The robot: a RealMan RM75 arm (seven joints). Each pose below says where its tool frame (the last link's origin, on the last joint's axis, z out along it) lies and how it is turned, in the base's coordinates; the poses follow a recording.
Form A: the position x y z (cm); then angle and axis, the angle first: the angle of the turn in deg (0 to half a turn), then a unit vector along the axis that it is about.
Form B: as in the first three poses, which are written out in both.
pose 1, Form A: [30.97 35.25 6.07 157.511 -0.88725 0.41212 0.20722]
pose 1, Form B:
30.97 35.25 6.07
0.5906 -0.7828 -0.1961
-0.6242 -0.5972 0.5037
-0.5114 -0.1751 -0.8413

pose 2, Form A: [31.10 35.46 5.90 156.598 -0.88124 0.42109 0.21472]
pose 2, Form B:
31.10 35.46 5.90
0.5715 -0.7969 -0.1956
-0.6264 -0.5777 0.5234
-0.5301 -0.1766 -0.8293

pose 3, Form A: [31.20 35.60 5.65 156.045 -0.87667 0.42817 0.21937]
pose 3, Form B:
31.20 35.60 5.65
0.5570 -0.8075 -0.1942
-0.6293 -0.5630 0.5357
-0.5419 -0.1762 -0.8218

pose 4, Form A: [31.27 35.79 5.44 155.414 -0.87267 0.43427 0.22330]
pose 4, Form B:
31.27 35.79 5.44
0.5447 -0.8165 -0.1914
-0.6307 -0.5493 0.5482
-0.5527 -0.1779 -0.8141

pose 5, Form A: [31.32 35.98 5.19 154.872 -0.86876 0.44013 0.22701]
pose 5, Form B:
31.32 35.98 5.19
0.5327 -0.8250 -0.1889
-0.6322 -0.5363 0.5593
-0.5627 -0.1785 -0.8072

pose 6, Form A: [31.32 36.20 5.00 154.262 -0.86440 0.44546 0.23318]
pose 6, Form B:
31.32 36.20 5.00
0.5195 -0.8332 -0.1897
-0.6307 -0.5236 0.5728
-0.5766 -0.1779 -0.7974

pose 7, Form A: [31.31 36.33 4.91 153.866 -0.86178 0.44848 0.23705]
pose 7, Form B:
31.31 36.33 4.91
0.5116 -0.8379 -0.1901
-0.6291 -0.5161 0.5813
-0.5852 -0.1778 -0.7911

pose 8, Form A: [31.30 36.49 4.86 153.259 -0.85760 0.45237 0.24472]
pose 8, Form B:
31.30 36.49 4.86
0.4992 -0.8445 -0.1937
-0.6243 -0.5057 0.5955
-0.6008 -0.1763 -0.7797

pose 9, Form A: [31.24 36.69 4.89 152.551 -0.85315 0.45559 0.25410]
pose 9, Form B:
31.24 36.69 4.89
0.4864 -0.8507 -0.1992
-0.6165 -0.4957 0.6118
-0.6192 -0.1748 -0.7656

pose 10, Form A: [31.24 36.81 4.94 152.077 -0.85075 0.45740 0.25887]
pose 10, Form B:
31.24 36.81 4.94
0.4797 -0.8542 -0.2006
-0.6117 -0.4895 0.6214
-0.6290 -0.1754 -0.7574

